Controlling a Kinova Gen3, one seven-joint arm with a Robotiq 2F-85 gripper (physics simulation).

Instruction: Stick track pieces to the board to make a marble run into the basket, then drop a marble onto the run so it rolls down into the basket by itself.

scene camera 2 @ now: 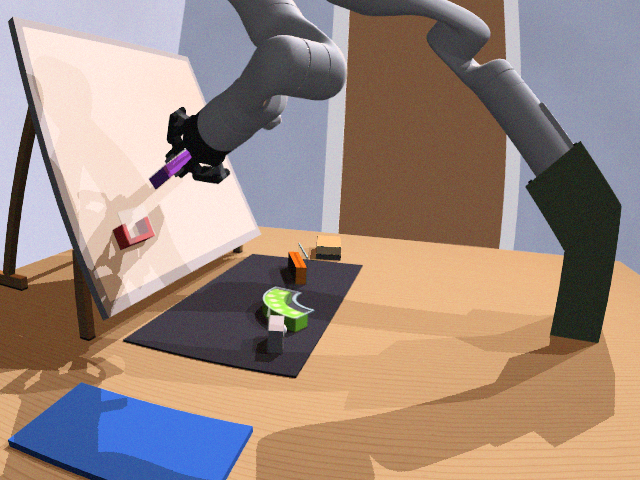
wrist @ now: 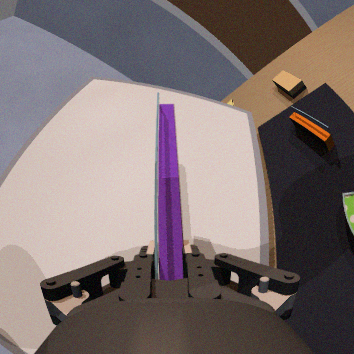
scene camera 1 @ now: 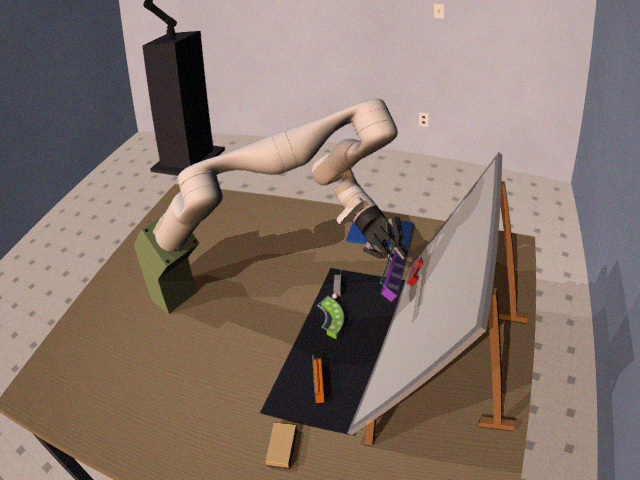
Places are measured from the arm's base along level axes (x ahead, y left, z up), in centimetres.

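Pixels of known places: gripper, between the fingertips: [scene camera 2: 173, 166] [wrist: 168, 249] [scene camera 1: 402, 262]; arm's base, origin of its link: [scene camera 2: 556, 163] [scene camera 1: 170, 236].
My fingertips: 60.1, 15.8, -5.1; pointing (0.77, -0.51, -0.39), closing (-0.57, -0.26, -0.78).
Ahead of a thing's pixels: the offset from my fingertips to its top centre, as dx, dy, dz. "pt": to the spot under its first point. Level surfaces: height alone.
My gripper [scene camera 1: 400, 251] [scene camera 2: 181, 163] [wrist: 168, 249] is shut on one end of a long purple track piece [scene camera 1: 395, 272] [scene camera 2: 171, 168] [wrist: 169, 200] with a clear side strip. The piece is in front of the tilted white board @[pt +16.8, -7.9, +14.5] [scene camera 1: 465, 248] [scene camera 2: 149, 98] [wrist: 100, 175]; whether it touches the board is unclear. The red basket @[pt +2.1, +9.0, -10.2] [scene camera 1: 415, 272] [scene camera 2: 124, 237] is on the board's lower part and does not show in the wrist view. A green dotted curved piece @[pt -15.8, -4.8, -20.0] [scene camera 1: 338, 316] [scene camera 2: 279, 304] [wrist: 351, 212] and an orange piece @[pt -11.9, -28.9, -19.0] [scene camera 1: 318, 379] [scene camera 2: 297, 267] [wrist: 311, 129] lie on the black mat @[dz -22.2] [scene camera 1: 361, 335] [scene camera 2: 206, 320] [wrist: 300, 215]. A small white marble @[-20.4, +4.0, -20.6] [scene camera 1: 334, 296] is beside a grey block @[-21.0, +7.9, -17.1] [scene camera 1: 337, 284] [scene camera 2: 276, 341].
A blue mat @[-17.4, +39.5, -21.7] [scene camera 1: 356, 235] [scene camera 2: 165, 434] lies near the board's far end in scene view 1. A tan block @[-12.4, -51.0, -19.5] [scene camera 1: 281, 444] [scene camera 2: 328, 242] [wrist: 289, 82] sits past the black mat's other end. Wooden legs [scene camera 1: 496, 361] [scene camera 2: 84, 304] stand under the board.
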